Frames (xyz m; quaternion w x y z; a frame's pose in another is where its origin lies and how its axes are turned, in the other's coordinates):
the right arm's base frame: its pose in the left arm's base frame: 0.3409 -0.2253 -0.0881 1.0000 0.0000 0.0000 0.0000
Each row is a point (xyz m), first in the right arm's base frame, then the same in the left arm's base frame.
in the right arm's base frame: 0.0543 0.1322 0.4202
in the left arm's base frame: 0.3952 -0.0931 0.3321
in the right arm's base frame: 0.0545 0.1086 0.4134
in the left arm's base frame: 0.3954 -0.1167 0.3253
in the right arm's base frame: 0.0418 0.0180 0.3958
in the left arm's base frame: 0.3827 -0.2073 0.3077
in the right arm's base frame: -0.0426 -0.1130 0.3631
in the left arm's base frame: 0.2983 -0.3383 0.2750
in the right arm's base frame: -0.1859 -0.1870 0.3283
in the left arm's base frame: 0.1550 -0.4123 0.2402
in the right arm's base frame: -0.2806 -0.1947 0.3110
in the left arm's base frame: 0.0603 -0.4200 0.2229
